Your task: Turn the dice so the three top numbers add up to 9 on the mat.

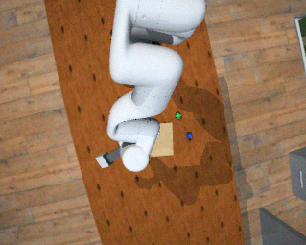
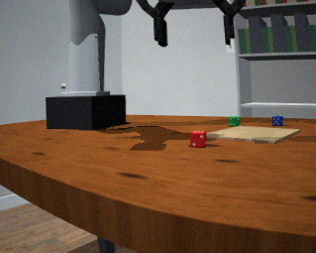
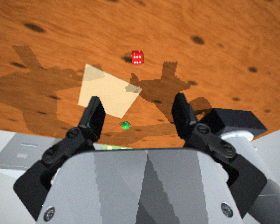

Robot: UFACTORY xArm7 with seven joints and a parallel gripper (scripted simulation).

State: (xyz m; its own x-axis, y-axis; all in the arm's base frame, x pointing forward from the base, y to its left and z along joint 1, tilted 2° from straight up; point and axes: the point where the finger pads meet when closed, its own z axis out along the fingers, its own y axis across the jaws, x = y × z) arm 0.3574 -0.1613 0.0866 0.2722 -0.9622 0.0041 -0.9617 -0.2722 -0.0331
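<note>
The red die is 140 mm below my hand. The rest, counted from my hand: blue die 90 mm ahead, 260 mm to the left, 140 mm below; tan mat 60 mm ahead, 120 mm to the left, 150 mm below; green die 10 mm behind, 240 mm to the left, 140 mm below.
</note>
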